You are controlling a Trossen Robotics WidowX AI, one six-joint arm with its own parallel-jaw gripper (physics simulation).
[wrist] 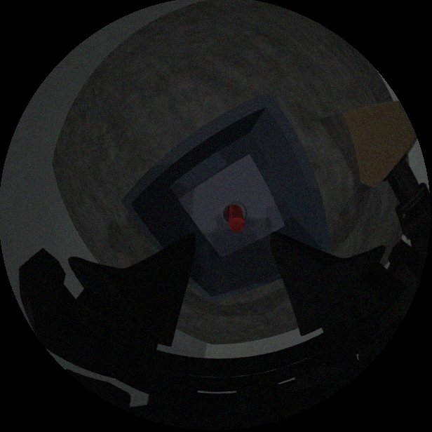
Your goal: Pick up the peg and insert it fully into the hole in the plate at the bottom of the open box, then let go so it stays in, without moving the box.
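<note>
The red peg (236, 220) stands in the hole of the pale grey plate (210, 200), close to upright, with its top end sticking up out of the hole. How deep it sits cannot be told. The plate lies at the bottom of the dark blue open box (300, 160), in the middle of the wrist view. My gripper (233, 238) is open and empty above the box, with one black finger on each side at the bottom of the view. A gap shows between each fingertip and the peg.
A brown-yellow block-like object (377, 140) is to the right of the box, with dark robot parts beside it. The box's walls rise around the plate. The mottled grey-brown table top (150, 90) surrounds the box. The picture is dark.
</note>
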